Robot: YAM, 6 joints.
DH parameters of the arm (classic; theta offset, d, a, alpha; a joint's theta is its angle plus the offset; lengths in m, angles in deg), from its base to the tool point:
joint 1: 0 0.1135 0.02 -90
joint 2: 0 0 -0.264 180
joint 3: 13.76 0 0.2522 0
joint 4: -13.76 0 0.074 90
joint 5: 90 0 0 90
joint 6: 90 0.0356 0 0
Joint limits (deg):
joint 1: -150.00..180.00
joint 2: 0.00..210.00
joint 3: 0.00..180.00
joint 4: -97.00..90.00
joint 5: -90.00..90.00
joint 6: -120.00..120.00
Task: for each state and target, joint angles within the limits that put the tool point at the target. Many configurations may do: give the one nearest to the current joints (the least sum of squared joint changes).
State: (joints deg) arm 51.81 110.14 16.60 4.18 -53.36 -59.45
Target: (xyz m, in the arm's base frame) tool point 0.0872 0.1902 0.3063
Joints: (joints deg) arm 56.88 53.76 38.04 8.51 -60.23 -59.45
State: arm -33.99 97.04 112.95 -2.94 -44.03 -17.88
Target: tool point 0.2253 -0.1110 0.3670
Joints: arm -32.23 67.18 66.36 -27.39 -47.56 -17.88
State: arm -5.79 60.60 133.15 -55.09 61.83 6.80
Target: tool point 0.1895 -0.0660 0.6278
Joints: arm -10.55 87.09 139.73 -40.48 58.01 6.80
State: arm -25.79 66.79 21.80 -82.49 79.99 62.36
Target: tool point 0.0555 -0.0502 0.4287
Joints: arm -13.83 44.32 76.26 -72.25 85.30 62.36
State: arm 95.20 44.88 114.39 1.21 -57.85 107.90
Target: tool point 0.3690 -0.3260 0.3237
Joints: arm 142.62 0.00 132.80 -15.56 -80.11 107.90
